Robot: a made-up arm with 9 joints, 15 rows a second.
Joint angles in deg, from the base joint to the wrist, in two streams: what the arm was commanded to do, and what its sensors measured. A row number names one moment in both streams.
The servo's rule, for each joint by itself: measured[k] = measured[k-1] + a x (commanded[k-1-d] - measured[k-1]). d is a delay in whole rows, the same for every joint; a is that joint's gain. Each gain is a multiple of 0.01, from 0.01 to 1. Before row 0 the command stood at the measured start. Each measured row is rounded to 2 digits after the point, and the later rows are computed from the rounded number. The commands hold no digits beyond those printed.
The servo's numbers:
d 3
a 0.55 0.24 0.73 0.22 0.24 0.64 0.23 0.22 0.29
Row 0, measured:
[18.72, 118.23, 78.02, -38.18, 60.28, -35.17, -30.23, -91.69, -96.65]
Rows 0 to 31, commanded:
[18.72, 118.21, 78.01, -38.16, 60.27, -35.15, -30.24, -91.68, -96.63]
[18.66, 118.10, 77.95, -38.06, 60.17, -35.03, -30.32, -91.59, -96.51]
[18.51, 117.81, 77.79, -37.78, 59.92, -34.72, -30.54, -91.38, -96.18]
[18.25, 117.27, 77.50, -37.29, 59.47, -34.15, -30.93, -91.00, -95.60]
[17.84, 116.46, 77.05, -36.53, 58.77, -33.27, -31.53, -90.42, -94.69]
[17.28, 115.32, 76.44, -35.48, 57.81, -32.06, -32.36, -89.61, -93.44]
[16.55, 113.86, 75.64, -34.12, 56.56, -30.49, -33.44, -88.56, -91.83]
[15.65, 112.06, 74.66, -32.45, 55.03, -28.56, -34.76, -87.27, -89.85]
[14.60, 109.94, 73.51, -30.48, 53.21, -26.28, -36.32, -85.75, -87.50]
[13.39, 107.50, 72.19, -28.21, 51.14, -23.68, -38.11, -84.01, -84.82]
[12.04, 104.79, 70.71, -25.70, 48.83, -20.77, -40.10, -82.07, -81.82]
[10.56, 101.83, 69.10, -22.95, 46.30, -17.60, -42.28, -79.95, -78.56]
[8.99, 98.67, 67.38, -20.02, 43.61, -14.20, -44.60, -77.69, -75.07]
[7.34, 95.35, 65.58, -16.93, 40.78, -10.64, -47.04, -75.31, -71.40]
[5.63, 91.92, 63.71, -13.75, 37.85, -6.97, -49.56, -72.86, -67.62]
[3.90, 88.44, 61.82, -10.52, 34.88, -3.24, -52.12, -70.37, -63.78]
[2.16, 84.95, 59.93, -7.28, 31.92, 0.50, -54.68, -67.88, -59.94]
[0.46, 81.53, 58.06, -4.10, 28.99, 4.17, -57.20, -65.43, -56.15]
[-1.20, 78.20, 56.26, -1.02, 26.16, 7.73, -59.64, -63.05, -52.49]
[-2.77, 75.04, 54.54, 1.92, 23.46, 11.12, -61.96, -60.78, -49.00]
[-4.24, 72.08, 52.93, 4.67, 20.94, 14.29, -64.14, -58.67, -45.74]
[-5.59, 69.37, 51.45, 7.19, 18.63, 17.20, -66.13, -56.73, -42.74]
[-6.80, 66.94, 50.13, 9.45, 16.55, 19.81, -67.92, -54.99, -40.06]
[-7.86, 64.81, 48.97, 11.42, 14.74, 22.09, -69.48, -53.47, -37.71]
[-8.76, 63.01, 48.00, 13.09, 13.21, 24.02, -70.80, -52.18, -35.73]
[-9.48, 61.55, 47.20, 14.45, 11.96, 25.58, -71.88, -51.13, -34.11]
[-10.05, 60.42, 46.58, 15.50, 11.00, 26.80, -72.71, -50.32, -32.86]
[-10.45, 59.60, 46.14, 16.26, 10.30, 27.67, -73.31, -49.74, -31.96]
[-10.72, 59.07, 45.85, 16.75, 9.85, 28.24, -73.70, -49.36, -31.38]
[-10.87, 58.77, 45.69, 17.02, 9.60, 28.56, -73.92, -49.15, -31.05]
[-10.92, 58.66, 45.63, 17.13, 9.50, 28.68, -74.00, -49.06, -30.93]
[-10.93, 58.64, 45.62, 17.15, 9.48, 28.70, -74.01, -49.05, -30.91]
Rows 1 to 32, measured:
[18.72, 118.23, 78.02, -38.18, 60.28, -35.17, -30.23, -91.69, -96.65]
[18.72, 118.23, 78.02, -38.18, 60.28, -35.17, -30.23, -91.69, -96.65]
[18.72, 118.23, 78.02, -38.18, 60.28, -35.17, -30.23, -91.69, -96.65]
[18.72, 118.23, 78.01, -38.18, 60.28, -35.16, -30.23, -91.69, -96.64]
[18.69, 118.20, 77.97, -38.15, 60.25, -35.08, -30.25, -91.67, -96.60]
[18.59, 118.11, 77.84, -38.07, 60.17, -34.85, -30.32, -91.61, -96.48]
[18.40, 117.91, 77.59, -37.90, 60.00, -34.40, -30.46, -91.48, -96.22]
[18.09, 117.56, 77.20, -37.60, 59.70, -33.68, -30.71, -91.25, -95.78]
[17.64, 117.02, 76.65, -37.13, 59.25, -32.64, -31.09, -90.89, -95.10]
[17.04, 116.26, 75.91, -36.47, 58.60, -31.26, -31.63, -90.38, -94.15]
[16.28, 115.25, 75.00, -35.59, 57.74, -29.53, -32.35, -89.70, -92.90]
[15.36, 113.98, 73.91, -34.47, 56.65, -27.45, -33.26, -88.83, -91.33]
[14.28, 112.42, 72.65, -33.09, 55.33, -25.04, -34.38, -87.77, -89.44]
[13.05, 110.59, 71.23, -31.46, 53.77, -22.31, -35.70, -86.52, -87.23]
[11.68, 108.49, 69.68, -29.59, 51.98, -19.30, -37.21, -85.07, -84.72]
[10.20, 106.13, 68.00, -27.48, 49.97, -16.04, -38.91, -83.45, -81.92]
[8.63, 103.54, 66.23, -25.16, 47.76, -12.58, -40.78, -81.66, -78.87]
[6.98, 100.75, 64.39, -22.65, 45.38, -8.99, -42.80, -79.72, -75.61]
[5.29, 97.80, 62.51, -19.98, 42.86, -5.31, -44.94, -77.66, -72.18]
[3.57, 94.72, 60.63, -17.19, 40.23, -1.59, -47.18, -75.51, -68.63]
[1.86, 91.55, 58.75, -14.31, 37.53, 2.10, -49.48, -73.29, -65.01]
[0.18, 88.35, 56.93, -11.39, 34.80, 5.70, -51.82, -71.04, -61.38]
[-1.44, 85.16, 55.19, -8.46, 32.08, 9.17, -54.15, -68.78, -57.79]
[-2.98, 82.02, 53.54, -5.57, 29.41, 12.45, -56.45, -66.56, -54.30]
[-4.42, 78.98, 52.01, -2.76, 26.82, 15.49, -58.68, -64.40, -50.95]
[-5.73, 76.09, 50.64, -0.07, 24.36, 18.25, -60.81, -62.33, -47.79]
[-6.90, 73.38, 49.42, 2.46, 22.05, 20.71, -62.80, -60.38, -44.87]
[-7.92, 70.89, 48.38, 4.80, 19.93, 22.83, -64.64, -58.58, -42.22]
[-8.78, 68.65, 47.52, 6.92, 18.02, 24.59, -66.31, -56.94, -39.87]
[-9.48, 66.67, 46.83, 8.81, 16.34, 26.00, -67.78, -55.48, -37.84]
[-10.01, 64.97, 46.33, 10.45, 14.89, 27.07, -69.05, -54.22, -36.13]
[-10.40, 63.55, 45.98, 11.84, 13.68, 27.82, -70.12, -53.15, -34.75]

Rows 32 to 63, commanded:
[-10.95, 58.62, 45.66, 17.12, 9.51, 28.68, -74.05, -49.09, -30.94]
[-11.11, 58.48, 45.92, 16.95, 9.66, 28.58, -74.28, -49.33, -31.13]
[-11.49, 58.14, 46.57, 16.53, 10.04, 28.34, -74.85, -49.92, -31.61]
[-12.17, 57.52, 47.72, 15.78, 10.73, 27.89, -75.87, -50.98, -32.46]
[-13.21, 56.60, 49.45, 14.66, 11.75, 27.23, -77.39, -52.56, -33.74]
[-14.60, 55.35, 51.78, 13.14, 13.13, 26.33, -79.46, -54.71, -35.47]
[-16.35, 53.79, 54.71, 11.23, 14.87, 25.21, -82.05, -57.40, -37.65]
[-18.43, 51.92, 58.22, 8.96, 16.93, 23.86, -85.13, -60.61, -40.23]
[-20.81, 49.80, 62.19, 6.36, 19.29, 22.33, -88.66, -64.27, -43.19]
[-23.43, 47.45, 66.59, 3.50, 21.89, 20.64, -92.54, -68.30, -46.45]
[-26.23, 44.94, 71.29, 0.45, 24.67, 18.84, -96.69, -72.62, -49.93]
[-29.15, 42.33, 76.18, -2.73, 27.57, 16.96, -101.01, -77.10, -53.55]
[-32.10, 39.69, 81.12, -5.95, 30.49, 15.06, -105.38, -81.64, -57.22]
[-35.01, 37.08, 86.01, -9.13, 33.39, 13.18, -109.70, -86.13, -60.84]
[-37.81, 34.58, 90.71, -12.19, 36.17, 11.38, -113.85, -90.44, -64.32]
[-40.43, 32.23, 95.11, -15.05, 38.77, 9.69, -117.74, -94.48, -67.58]
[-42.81, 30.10, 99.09, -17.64, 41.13, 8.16, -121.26, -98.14, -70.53]
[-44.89, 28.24, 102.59, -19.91, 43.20, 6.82, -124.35, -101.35, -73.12]
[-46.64, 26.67, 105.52, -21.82, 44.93, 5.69, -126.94, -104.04, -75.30]
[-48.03, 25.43, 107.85, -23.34, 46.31, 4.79, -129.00, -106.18, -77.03]
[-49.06, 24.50, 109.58, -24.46, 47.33, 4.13, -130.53, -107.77, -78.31]
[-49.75, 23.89, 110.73, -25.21, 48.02, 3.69, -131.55, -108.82, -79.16]
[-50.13, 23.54, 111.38, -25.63, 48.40, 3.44, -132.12, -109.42, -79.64]
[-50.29, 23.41, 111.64, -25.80, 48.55, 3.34, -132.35, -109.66, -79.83]
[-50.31, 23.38, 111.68, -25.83, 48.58, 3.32, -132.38, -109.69, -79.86]
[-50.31, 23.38, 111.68, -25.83, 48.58, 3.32, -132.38, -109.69, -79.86]
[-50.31, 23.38, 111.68, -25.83, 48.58, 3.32, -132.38, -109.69, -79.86]
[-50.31, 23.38, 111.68, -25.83, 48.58, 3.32, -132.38, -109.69, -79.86]
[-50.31, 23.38, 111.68, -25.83, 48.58, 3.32, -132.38, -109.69, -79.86]
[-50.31, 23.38, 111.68, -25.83, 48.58, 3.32, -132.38, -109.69, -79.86]
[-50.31, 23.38, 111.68, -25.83, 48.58, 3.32, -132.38, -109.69, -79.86]
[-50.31, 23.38, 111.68, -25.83, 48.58, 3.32, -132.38, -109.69, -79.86]
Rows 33 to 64, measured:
[-10.66, 62.40, 45.77, 12.98, 12.70, 28.29, -70.99, -52.27, -33.68]
[-10.80, 61.50, 45.67, 13.89, 11.93, 28.54, -71.68, -51.56, -32.88]
[-10.87, 60.81, 45.63, 14.61, 11.34, 28.64, -72.22, -51.01, -32.31]
[-10.91, 60.28, 45.65, 15.16, 10.90, 28.67, -72.64, -50.59, -31.91]
[-11.02, 59.85, 45.85, 15.55, 10.60, 28.61, -73.02, -50.31, -31.68]
[-11.28, 59.44, 46.38, 15.77, 10.47, 28.44, -73.44, -50.22, -31.66]
[-11.77, 58.98, 47.36, 15.77, 10.53, 28.09, -74.00, -50.39, -31.89]
[-12.56, 58.41, 48.89, 15.53, 10.82, 27.54, -74.78, -50.87, -32.43]
[-13.68, 57.68, 51.00, 15.00, 11.37, 26.77, -75.86, -51.71, -33.31]
[-15.15, 56.75, 53.71, 14.17, 12.21, 25.77, -77.28, -52.96, -34.57]
[-16.95, 55.59, 57.00, 13.02, 13.34, 24.55, -79.09, -54.64, -36.21]
[-19.07, 54.20, 60.79, 11.55, 14.77, 23.13, -81.29, -56.76, -38.23]
[-21.47, 52.58, 65.02, 9.78, 16.48, 21.54, -83.88, -59.30, -40.61]
[-24.09, 50.75, 69.60, 7.73, 18.45, 19.81, -86.83, -62.23, -43.31]
[-26.87, 48.73, 74.40, 5.43, 20.64, 17.99, -90.09, -65.50, -46.28]
[-29.75, 46.56, 79.31, 2.93, 23.00, 16.11, -93.61, -69.05, -49.45]
[-32.64, 44.28, 84.20, 0.28, 25.49, 14.23, -97.31, -72.81, -52.75]
[-35.48, 41.95, 88.95, -2.46, 28.05, 12.41, -101.11, -76.69, -56.11]
[-38.20, 39.62, 93.45, -5.23, 30.62, 10.67, -104.93, -80.60, -59.44]
[-40.74, 37.34, 97.57, -7.96, 33.14, 9.06, -108.69, -84.46, -62.66]
[-43.02, 35.16, 101.23, -10.59, 35.55, 7.63, -112.29, -88.18, -65.69]
[-45.01, 33.12, 104.36, -13.06, 37.80, 6.39, -115.66, -91.67, -68.48]
[-46.67, 31.27, 106.91, -15.32, 39.84, 5.37, -118.73, -94.86, -70.96]
[-47.98, 29.65, 108.86, -17.33, 41.64, 4.58, -121.44, -97.70, -73.09]
[-48.95, 28.27, 110.23, -19.06, 43.17, 4.01, -123.77, -100.15, -74.85]
[-49.60, 27.13, 111.07, -20.51, 44.43, 3.65, -125.69, -102.19, -76.24]
[-49.98, 26.24, 111.49, -21.67, 45.42, 3.45, -127.22, -103.83, -77.28]
[-50.16, 25.55, 111.63, -22.59, 46.18, 3.37, -128.41, -105.12, -78.03]
[-50.24, 25.03, 111.67, -23.30, 46.76, 3.34, -129.32, -106.13, -78.56]
[-50.28, 24.63, 111.68, -23.86, 47.20, 3.33, -130.02, -106.91, -78.94]
[-50.30, 24.33, 111.68, -24.29, 47.53, 3.32, -130.56, -107.52, -79.21]
[-50.31, 24.10, 111.68, -24.63, 47.78, 3.32, -130.98, -108.00, -79.40]

